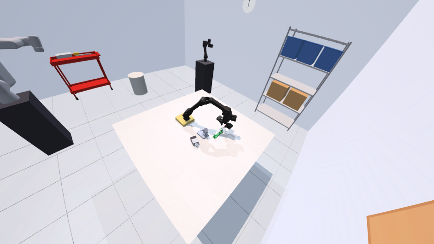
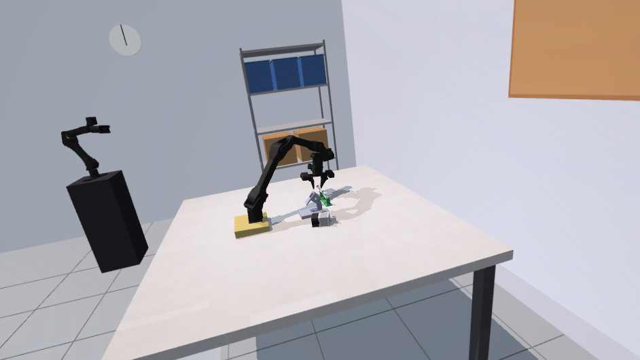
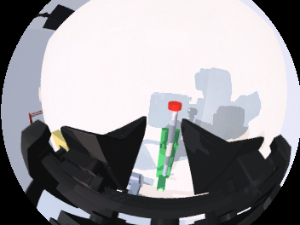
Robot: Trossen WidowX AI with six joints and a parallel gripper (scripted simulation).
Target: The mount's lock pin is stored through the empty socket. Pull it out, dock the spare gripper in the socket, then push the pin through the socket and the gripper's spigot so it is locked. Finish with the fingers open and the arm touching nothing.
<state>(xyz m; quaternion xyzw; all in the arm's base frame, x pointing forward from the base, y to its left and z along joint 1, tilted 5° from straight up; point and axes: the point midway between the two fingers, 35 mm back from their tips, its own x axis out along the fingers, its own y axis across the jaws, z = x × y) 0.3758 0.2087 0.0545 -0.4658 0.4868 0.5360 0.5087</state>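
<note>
The green cradle lies 1 cm ahead of my gripper tip, 10 cm to the right of it and 2 cm below it. Also, from my gripper tip: grey mount: 8 cm behind, 22 cm to the right, 1 cm above; spare gripper: 7 cm behind, 35 cm to the right, 3 cm below.
</note>
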